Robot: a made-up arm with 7 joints. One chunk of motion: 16 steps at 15 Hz.
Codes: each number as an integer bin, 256 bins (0 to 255) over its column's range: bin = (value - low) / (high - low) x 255, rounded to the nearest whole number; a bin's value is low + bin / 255 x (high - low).
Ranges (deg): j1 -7.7..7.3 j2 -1.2..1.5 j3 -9.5..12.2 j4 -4.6..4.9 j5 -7..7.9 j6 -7.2..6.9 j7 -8.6..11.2
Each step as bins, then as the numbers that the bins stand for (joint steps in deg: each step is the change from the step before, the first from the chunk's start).
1 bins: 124 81 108 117 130 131 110
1 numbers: -0.406 -0.342 -0.309 -0.241 0.596 0.044 -0.059
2 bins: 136 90 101 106 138 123 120
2 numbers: 0.300 -0.247 -0.905 -0.651 1.064 -0.399 0.718
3 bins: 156 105 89 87 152 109 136
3 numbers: 1.476 -0.088 -1.926 -1.359 1.882 -1.173 1.960
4 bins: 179 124 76 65 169 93 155
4 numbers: 2.829 0.113 -3.033 -2.178 2.875 -2.058 3.435
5 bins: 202 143 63 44 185 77 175
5 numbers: 4.182 0.314 -4.139 -2.961 3.810 -2.942 4.988
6 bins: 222 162 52 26 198 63 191
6 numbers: 5.359 0.515 -5.075 -3.631 4.569 -3.716 6.231
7 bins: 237 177 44 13 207 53 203
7 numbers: 6.241 0.674 -5.756 -4.116 5.095 -4.269 7.162
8 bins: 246 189 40 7 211 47 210
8 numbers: 6.771 0.801 -6.096 -4.339 5.329 -4.601 7.706
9 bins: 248 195 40 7 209 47 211
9 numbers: 6.888 0.865 -6.096 -4.339 5.212 -4.601 7.784
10 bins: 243 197 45 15 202 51 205
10 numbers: 6.594 0.886 -5.671 -4.041 4.803 -4.380 7.318
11 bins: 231 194 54 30 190 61 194
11 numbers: 5.888 0.854 -4.905 -3.482 4.102 -3.827 6.464
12 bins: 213 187 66 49 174 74 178
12 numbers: 4.829 0.780 -3.884 -2.775 3.167 -3.108 5.221
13 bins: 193 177 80 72 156 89 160
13 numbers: 3.653 0.674 -2.692 -1.918 2.115 -2.279 3.824
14 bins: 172 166 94 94 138 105 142
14 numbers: 2.418 0.558 -1.501 -1.098 1.064 -1.394 2.426
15 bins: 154 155 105 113 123 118 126
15 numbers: 1.359 0.441 -0.565 -0.390 0.187 -0.675 1.184
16 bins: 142 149 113 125 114 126 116
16 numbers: 0.653 0.378 0.116 0.057 -0.339 -0.233 0.407
